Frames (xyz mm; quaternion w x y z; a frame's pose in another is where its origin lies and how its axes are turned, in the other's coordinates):
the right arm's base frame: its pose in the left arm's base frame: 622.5 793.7 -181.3 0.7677 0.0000 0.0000 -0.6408
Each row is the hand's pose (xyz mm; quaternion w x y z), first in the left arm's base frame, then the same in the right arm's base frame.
Working: the left arm's base frame: its pose in the right arm's base frame: 669.7 -754.3 181.3 0.7677 0.0000 0.0000 0.6408

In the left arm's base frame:
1: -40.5 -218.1 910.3 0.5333 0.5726 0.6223 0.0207
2: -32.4 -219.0 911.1 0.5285 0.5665 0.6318 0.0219
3: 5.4 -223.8 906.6 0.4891 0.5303 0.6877 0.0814
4: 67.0 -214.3 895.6 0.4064 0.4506 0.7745 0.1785
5: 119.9 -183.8 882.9 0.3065 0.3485 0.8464 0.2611
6: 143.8 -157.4 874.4 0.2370 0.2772 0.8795 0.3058
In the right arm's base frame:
1: 877.0 -833.2 1091.6 0.3962 0.0408 0.8447 0.3576
2: 879.3 -825.4 1092.4 0.3917 0.0300 0.8481 0.3555
3: 890.8 -789.0 1087.9 0.3233 -0.0336 0.8678 0.3759
4: 892.5 -726.7 1076.9 0.1976 -0.1504 0.8834 0.3975
5: 871.9 -669.2 1064.2 0.0680 -0.2748 0.8731 0.3969
6: 850.2 -641.0 1055.7 0.0140 0.3508 -0.8528 -0.3866

